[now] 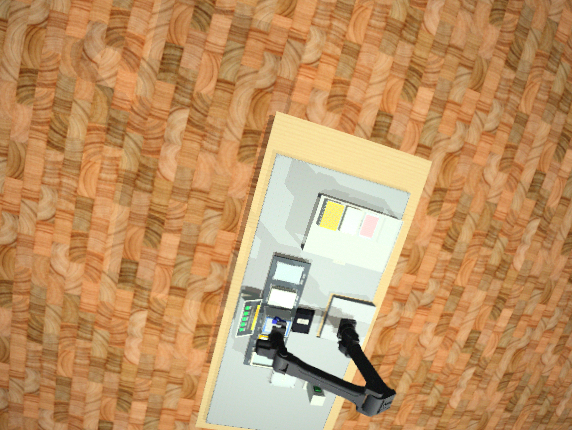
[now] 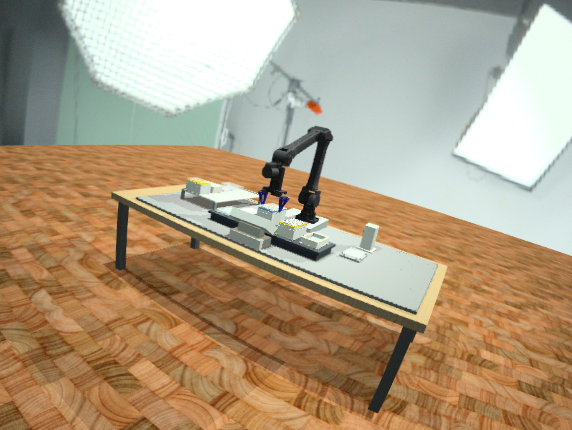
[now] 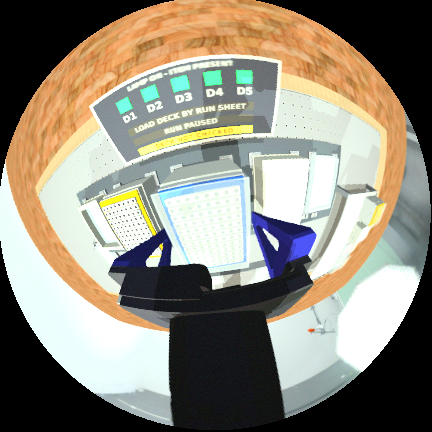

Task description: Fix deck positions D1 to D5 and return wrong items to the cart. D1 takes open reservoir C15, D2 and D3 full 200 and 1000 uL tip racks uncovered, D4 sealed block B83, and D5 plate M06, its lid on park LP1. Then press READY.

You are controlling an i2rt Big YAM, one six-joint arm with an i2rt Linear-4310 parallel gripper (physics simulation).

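Frame: origin at the arm's base, x ahead, y left, z up, level; metres.
Seen in the pictures: gripper, fingertip midpoint: (image 1: pixel 274 325) (image 2: pixel 270 209) (image 3: pixel 209 223); arm's base at its link origin: (image 1: pixel 346 328) (image 2: pixel 306 219).
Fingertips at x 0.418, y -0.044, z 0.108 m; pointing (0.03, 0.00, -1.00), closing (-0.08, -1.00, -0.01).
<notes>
Pixels of each thing's middle, then the offset from my fingertips to it. "spot": a spot on its surface instead.
- blue-rimmed tip rack at the middle of its body: (image 3: pixel 209 233) (image 2: pixel 272 209) (image 1: pixel 276 326) 0.013 m back, 0.003 m left, 0.000 m up
- yellow-rimmed tip rack at the middle of its body: (image 3: pixel 138 221) (image 2: pixel 292 228) (image 1: pixel 269 340) 0.001 m back, 0.127 m left, 0.057 m down
- pale open reservoir at the middle of its body: (image 3: pixel 102 224) (image 2: pixel 314 240) (image 1: pixel 263 358) 0.010 m ahead, 0.250 m left, 0.074 m down
- plain white block at the middle of its body: (image 3: pixel 279 192) (image 1: pixel 281 297) 0.022 m back, 0.120 m right, 0.069 m down
- pale plate at the middle of its body: (image 3: pixel 322 184) (image 1: pixel 288 273) (image 2: pixel 229 210) 0.034 m back, 0.245 m right, 0.082 m down
- status panel at a spot on its surface: (image 3: pixel 195 107) (image 1: pixel 250 316) spot: 0.121 m ahead, 0.019 m right, 0.025 m down
- raised white cart at the middle of its body: (image 3: pixel 341 237) (image 1: pixel 352 234) (image 2: pixel 222 196) 0.319 m back, 0.487 m right, 0.104 m down
- white item at the middle of its body: (image 1: pixel 350 220) (image 3: pixel 360 230) (image 2: pixel 210 187) 0.274 m back, 0.560 m right, 0.056 m down
- pink-topped item at the middle of its body: (image 1: pixel 369 226) (image 3: pixel 349 248) 0.381 m back, 0.547 m right, 0.064 m down
- black pad at a spot on its surface: (image 1: pixel 303 321) spot: 0.177 m back, 0.038 m left, 0.129 m down
- upright box at the middle of its body: (image 2: pixel 369 237) (image 1: pixel 315 391) 0.319 m back, 0.440 m left, 0.072 m down
My gripper (image 2: pixel 272 206) (image 3: pixel 209 223) is open and empty, its blue fingers on either side of the blue-rimmed tip rack (image 2: pixel 271 214) (image 3: pixel 206 227) at D3. Contact cannot be told. The yellow-rimmed tip rack (image 2: pixel 292 228) (image 3: pixel 126 215) at D2 shows rows of holes or tips. A pale open reservoir (image 2: pixel 315 241) (image 3: pixel 99 225) is at D1. A plain white block (image 1: pixel 282 297) (image 3: pixel 285 182) is at D4 and a pale plate (image 1: pixel 288 273) (image 3: pixel 322 182) at D5. Labels are unreadable. The status panel (image 1: pixel 248 317) (image 3: pixel 195 107) shows five lit lamps and "DECK NOT CHECKED".
The raised white cart (image 1: pixel 345 250) holds a yellow rack (image 1: pixel 331 215) (image 2: pixel 198 187), a white item (image 1: pixel 351 220) and a pink-topped item (image 1: pixel 370 226). A black pad (image 1: pixel 303 321) lies beside the deck. A low white stand (image 1: pixel 282 378) (image 2: pixel 355 254) and an upright box (image 2: pixel 370 237) are past D1.
</notes>
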